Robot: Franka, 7 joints.
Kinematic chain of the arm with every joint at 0, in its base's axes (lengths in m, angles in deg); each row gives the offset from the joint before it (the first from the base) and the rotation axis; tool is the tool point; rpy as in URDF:
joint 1: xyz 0 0 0.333 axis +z
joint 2: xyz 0 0 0 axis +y
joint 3: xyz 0 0 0.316 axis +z
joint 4: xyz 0.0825 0 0 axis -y
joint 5: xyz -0.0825 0 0.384 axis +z
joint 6: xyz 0 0 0 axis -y
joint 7: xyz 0.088 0 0 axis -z
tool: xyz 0 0 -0.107 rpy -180 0 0
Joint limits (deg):
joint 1: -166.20..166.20
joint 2: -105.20..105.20
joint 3: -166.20..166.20
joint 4: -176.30..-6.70
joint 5: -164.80..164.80
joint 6: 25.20..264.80
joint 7: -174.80..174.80
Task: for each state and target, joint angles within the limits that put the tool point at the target. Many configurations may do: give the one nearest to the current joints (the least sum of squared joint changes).
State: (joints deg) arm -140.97 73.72 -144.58 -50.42 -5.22 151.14 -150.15
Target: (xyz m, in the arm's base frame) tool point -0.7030 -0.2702 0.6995
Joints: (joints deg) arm -137.92 87.01 -140.90 -51.86 -5.47 150.49 -150.15
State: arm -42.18 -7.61 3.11 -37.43 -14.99 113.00 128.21
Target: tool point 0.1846 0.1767 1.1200
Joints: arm -32.24 -19.56 38.77 -43.39 -11.66 123.64 128.21
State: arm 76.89 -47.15 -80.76 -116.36 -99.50 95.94 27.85
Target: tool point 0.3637 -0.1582 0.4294
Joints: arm 54.94 -61.05 -55.18 -147.22 -86.16 79.43 27.85
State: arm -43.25 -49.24 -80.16 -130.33 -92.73 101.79 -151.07
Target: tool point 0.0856 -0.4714 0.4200
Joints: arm -5.87 -35.35 -63.29 -138.49 -93.13 112.66 -151.07
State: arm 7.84 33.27 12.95 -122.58 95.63 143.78 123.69
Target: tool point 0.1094 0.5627 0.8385
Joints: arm 36.18 -0.83 41.33 -78.82 96.60 136.37 123.69
